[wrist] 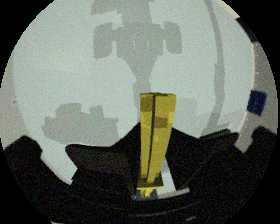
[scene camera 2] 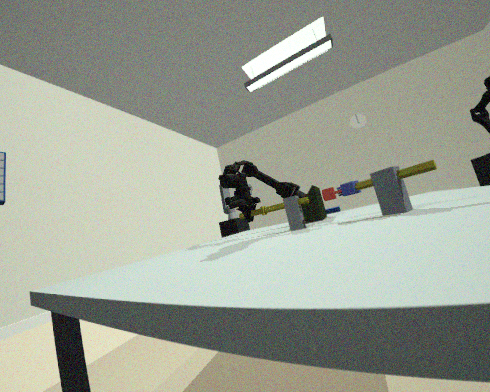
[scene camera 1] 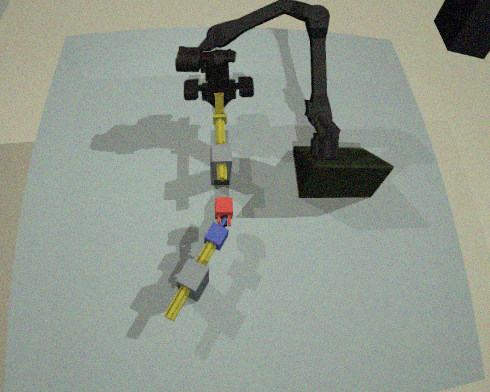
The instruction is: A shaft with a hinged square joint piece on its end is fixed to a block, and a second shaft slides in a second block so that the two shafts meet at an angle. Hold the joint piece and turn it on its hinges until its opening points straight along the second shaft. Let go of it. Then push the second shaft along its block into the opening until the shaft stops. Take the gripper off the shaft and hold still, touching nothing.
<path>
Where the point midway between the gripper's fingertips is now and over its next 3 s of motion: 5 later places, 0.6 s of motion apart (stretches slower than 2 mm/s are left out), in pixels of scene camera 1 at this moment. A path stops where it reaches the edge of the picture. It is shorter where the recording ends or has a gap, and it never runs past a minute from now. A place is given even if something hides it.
The gripper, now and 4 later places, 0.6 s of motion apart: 219,106; 219,111; 219,118; 219,126; 219,132
</path>
